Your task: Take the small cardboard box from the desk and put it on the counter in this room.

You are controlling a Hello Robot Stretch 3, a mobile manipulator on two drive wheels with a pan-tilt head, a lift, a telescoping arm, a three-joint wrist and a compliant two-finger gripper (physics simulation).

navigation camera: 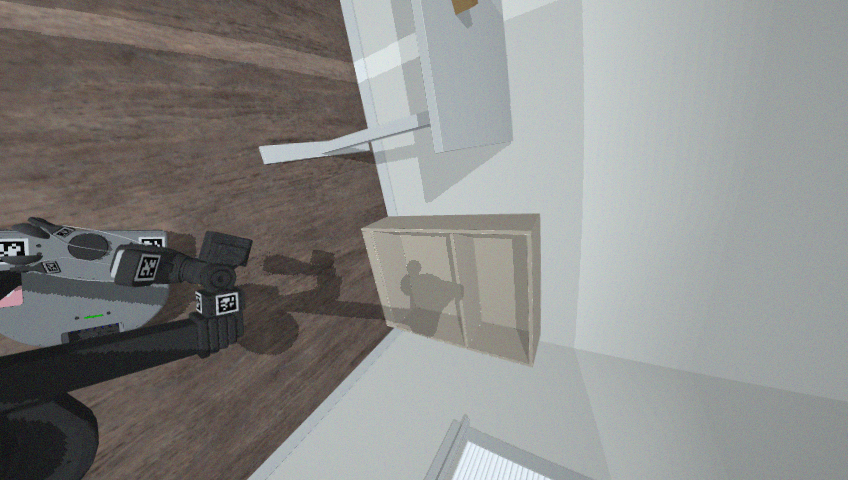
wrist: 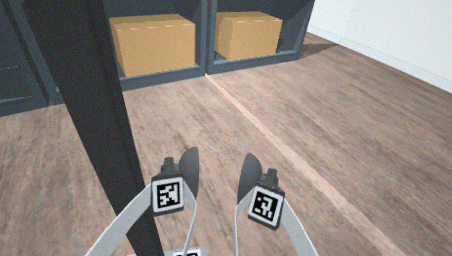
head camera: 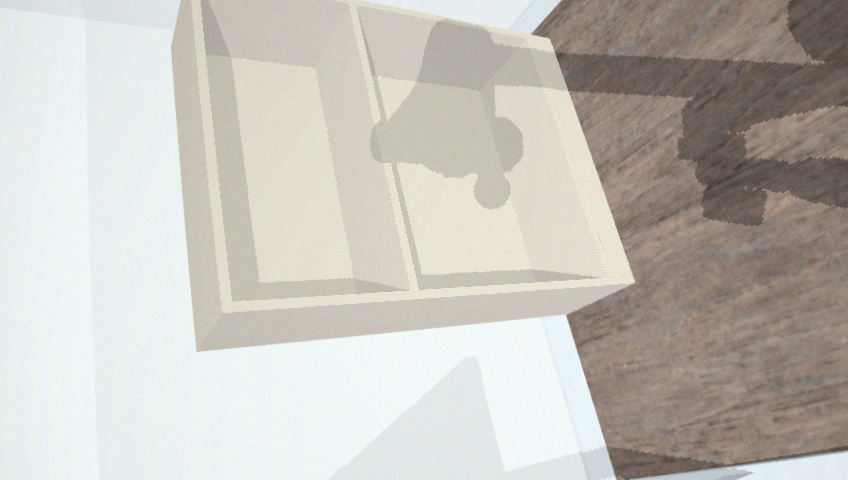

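Pixels of known places: gripper, fingertip midpoint: (navigation camera: 10, 241) (wrist: 220, 167); robot's base, origin of the base link: (navigation camera: 89, 245).
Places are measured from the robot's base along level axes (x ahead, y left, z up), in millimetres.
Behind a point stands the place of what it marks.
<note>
The desk (navigation camera: 470, 77) {x 530, y -705, z 950 mm} is a pale top with a white leg at the top of the navigation view. A small part of a brown cardboard box (navigation camera: 464, 5) {x 659, y -591, z 980 mm} shows on it, cut off by the upper edge of the view. My gripper (wrist: 220, 167) {x 35, y 77, z 545 mm} (navigation camera: 24, 243) {x 35, y 77, z 545 mm} is open, with nothing between its fingertips. It is over the robot's base, well apart from the desk and the box. In the wrist view wood floor shows beyond the fingers. The head view does not show the box or the desk top. I cannot make out a surface that is clearly the counter.
A beige open shelf unit (head camera: 357, 327) {x 131, y -1328, z 721 mm} (navigation camera: 452, 223) {x 101, y -1243, z 629 mm} stands against the wall near the room corner. The desk's white leg (navigation camera: 345, 142) {x 494, y -815, z 240 mm} reaches onto the floor. A dark shelf unit (wrist: 209, 40) {x 201, y 1373, z 244 mm} holds large cardboard boxes (wrist: 157, 47) {x -118, y 1269, z 231 mm} (wrist: 250, 37) {x 516, y 1506, z 234 mm}. A window (navigation camera: 496, 463) {x -934, y -980, z 1003 mm} is in the wall.
</note>
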